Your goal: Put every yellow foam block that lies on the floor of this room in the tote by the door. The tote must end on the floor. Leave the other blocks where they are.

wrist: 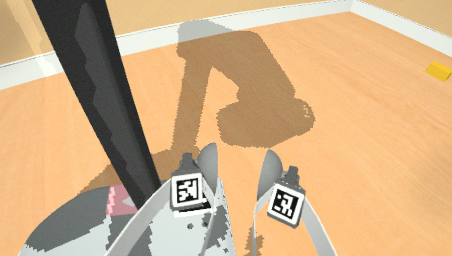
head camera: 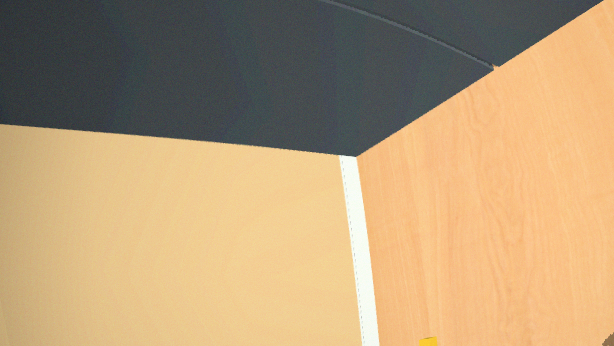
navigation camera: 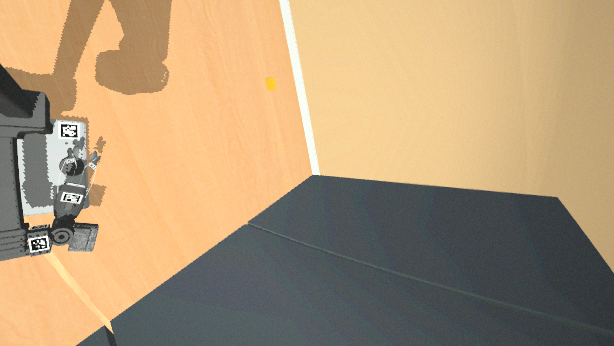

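A yellow foam block lies on the wooden floor near the white skirting. It shows at the bottom edge of the head view, above the middle in the navigation view and at the right edge of the wrist view. My gripper is open, with nothing between its fingertips. It is over my own base, well apart from the block; it also shows small at the left of the navigation view. The tote and the door do not show in these views.
A large dark panelled piece of furniture stands against the tan wall. White skirting runs along the wall's foot. My dark mast and its shadow cross the wrist view.
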